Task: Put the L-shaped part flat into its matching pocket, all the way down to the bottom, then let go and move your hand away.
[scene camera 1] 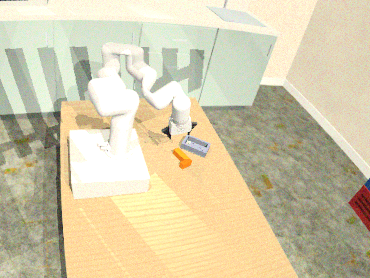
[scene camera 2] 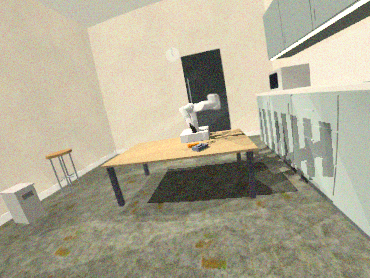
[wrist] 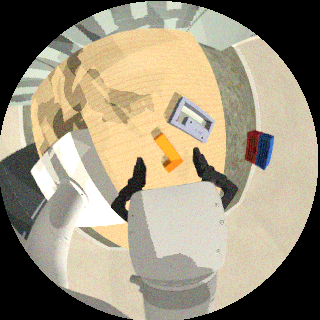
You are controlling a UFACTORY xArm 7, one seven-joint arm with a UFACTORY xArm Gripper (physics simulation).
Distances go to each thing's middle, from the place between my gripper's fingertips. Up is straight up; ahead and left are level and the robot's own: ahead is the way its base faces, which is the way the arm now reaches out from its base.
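There is the pocket block [wrist: 187, 116], which I see 5 cm to the left of my hand, 13 cm ahead of it and 12 cm below it.
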